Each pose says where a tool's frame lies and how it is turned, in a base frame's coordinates. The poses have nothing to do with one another.
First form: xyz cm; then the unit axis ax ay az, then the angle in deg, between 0 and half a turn.
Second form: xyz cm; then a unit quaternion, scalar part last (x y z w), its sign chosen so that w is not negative. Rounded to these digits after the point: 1 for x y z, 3 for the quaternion.
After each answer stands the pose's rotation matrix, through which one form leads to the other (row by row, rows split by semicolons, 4 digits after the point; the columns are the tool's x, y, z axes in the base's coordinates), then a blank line. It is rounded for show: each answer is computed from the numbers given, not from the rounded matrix.
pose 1, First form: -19.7, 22.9, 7.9, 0.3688, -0.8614, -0.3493, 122.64
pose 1, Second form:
-19.7, 22.9, 7.9, 0.324, -0.756, -0.306, 0.480
-0.3300 -0.1949 -0.9236; -0.7831 0.6028 0.1526; 0.5271 0.7737 -0.3515

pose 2, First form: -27.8, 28.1, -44.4, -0.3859, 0.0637, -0.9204, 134.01
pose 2, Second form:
-27.8, 28.1, -44.4, -0.355, 0.059, -0.847, 0.391
-0.4424 0.6203 0.6477; -0.7036 -0.6879 0.1782; 0.5561 -0.3769 0.7408

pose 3, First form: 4.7, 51.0, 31.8, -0.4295, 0.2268, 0.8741, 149.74
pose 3, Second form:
4.7, 51.0, 31.8, -0.415, 0.219, 0.844, 0.261
-0.5199 -0.6220 -0.5854; 0.2589 -0.7679 0.5859; -0.8140 0.1531 0.5603

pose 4, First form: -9.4, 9.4, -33.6, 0.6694, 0.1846, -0.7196, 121.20
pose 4, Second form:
-9.4, 9.4, -33.6, 0.583, 0.161, -0.627, 0.491
0.1622 0.8031 -0.5733; -0.4279 -0.4663 -0.7742; -0.8891 0.3709 0.2680

